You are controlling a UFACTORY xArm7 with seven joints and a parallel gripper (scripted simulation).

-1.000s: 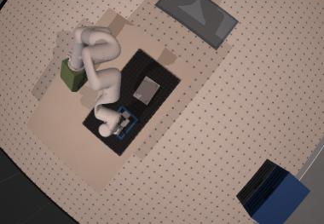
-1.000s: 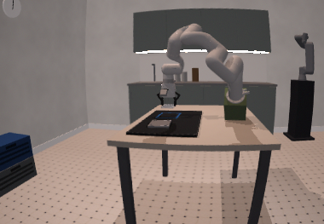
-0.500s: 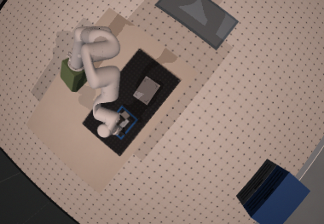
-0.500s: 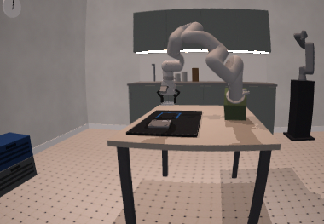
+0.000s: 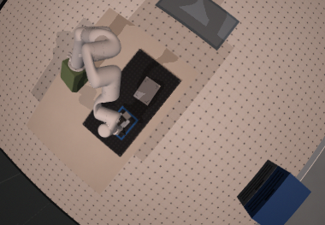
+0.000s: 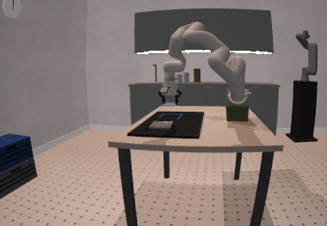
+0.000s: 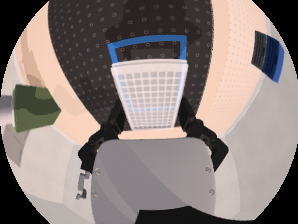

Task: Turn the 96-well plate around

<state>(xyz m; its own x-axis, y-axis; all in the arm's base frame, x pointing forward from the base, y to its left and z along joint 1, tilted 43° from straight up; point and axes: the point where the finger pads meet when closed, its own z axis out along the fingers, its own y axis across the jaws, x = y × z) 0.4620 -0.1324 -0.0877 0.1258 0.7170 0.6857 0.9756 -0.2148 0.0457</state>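
The grey plate nest N1 lies 28 cm to the left of my hand, 9 cm below it and 1 cm ahead of it. The rest, counted from my hand: white 96-well plate (1 cm below).
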